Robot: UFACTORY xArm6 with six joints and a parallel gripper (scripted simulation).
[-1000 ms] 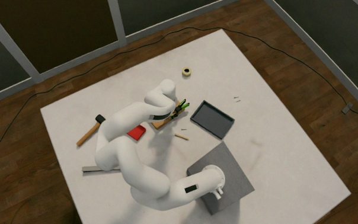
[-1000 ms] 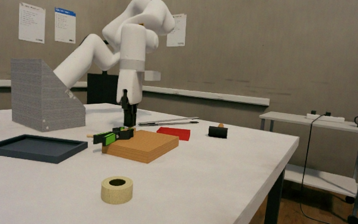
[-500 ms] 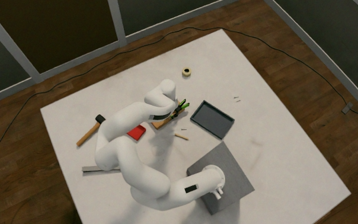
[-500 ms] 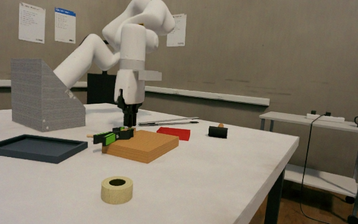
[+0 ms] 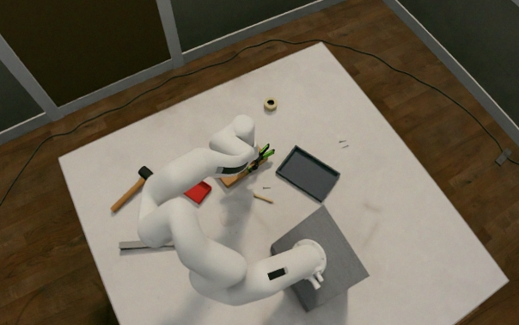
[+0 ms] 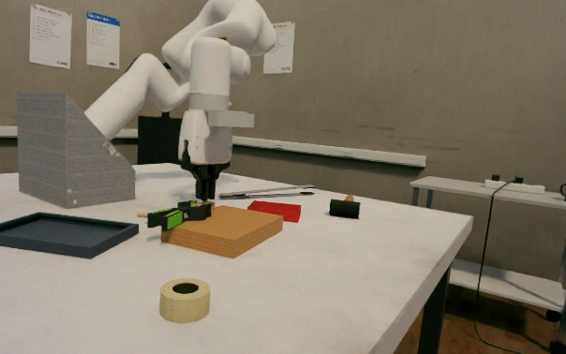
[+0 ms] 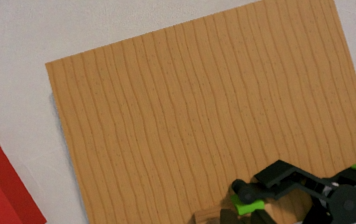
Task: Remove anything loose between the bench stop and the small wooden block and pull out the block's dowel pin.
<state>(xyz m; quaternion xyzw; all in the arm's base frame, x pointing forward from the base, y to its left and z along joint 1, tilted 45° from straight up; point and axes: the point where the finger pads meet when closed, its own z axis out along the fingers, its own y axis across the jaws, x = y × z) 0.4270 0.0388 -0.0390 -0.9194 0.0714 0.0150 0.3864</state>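
My gripper is now 20 mm above the dowel pin. Round my hand: loose dowel 130 mm behind, 10 mm to the right, 80 mm below; small wooden block 40 mm below; red tray 40 mm ahead, 200 mm to the left, 80 mm below.
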